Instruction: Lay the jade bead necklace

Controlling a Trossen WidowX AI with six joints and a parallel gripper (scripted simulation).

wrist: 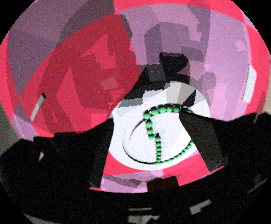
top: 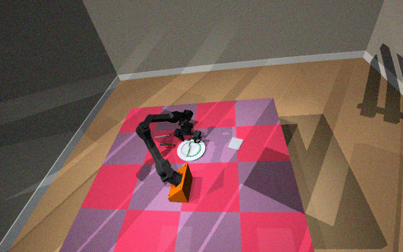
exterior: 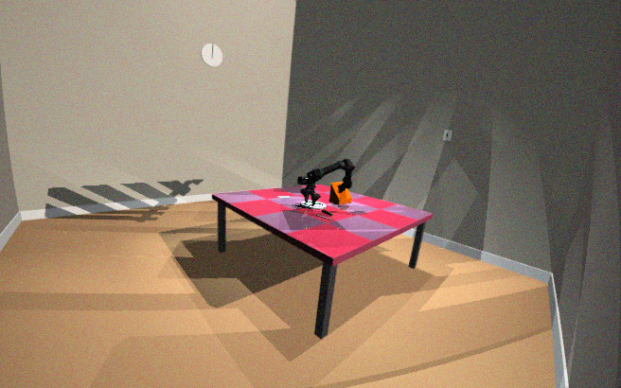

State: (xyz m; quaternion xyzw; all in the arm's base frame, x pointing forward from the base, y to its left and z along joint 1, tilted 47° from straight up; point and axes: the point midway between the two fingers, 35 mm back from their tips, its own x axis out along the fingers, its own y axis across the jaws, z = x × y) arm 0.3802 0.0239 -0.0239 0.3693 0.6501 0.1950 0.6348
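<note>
Right now the round white bead board is 6 cm behind my gripper tip, 1 cm to the right of it and 1 cm below it. Round my gripper tip: red-handled tool (16 cm to the left, 1 cm below, 1 cm behind); flat grey pad (32 cm to the right, 3 cm behind, 2 cm below); thin white rod (23 cm to the left, 9 cm ahead, 2 cm below).
</note>
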